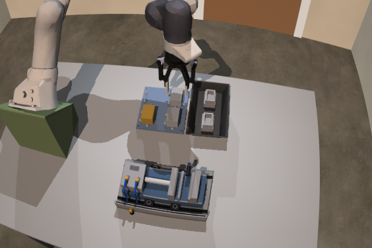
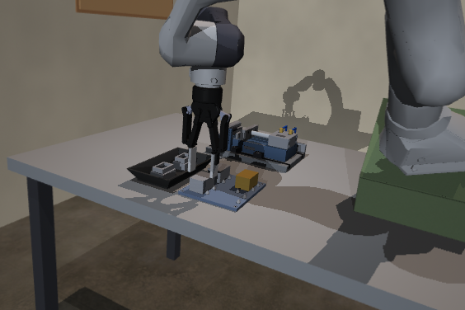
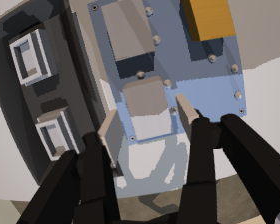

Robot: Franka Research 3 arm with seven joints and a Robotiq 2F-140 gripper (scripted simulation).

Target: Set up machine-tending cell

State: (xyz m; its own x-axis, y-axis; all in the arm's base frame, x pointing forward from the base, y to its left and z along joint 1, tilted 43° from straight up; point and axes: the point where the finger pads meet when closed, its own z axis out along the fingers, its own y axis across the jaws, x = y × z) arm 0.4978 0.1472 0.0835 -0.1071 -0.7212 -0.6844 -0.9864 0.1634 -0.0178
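The aluminium blank is 90 mm to the right of my hand, 60 mm below it and 10 mm behind it. From my hand the other things lie so: brass blank 100 mm behind, 80 mm to the right, 60 mm below; blue vise 370 mm to the right, 40 mm below, 30 mm behind.
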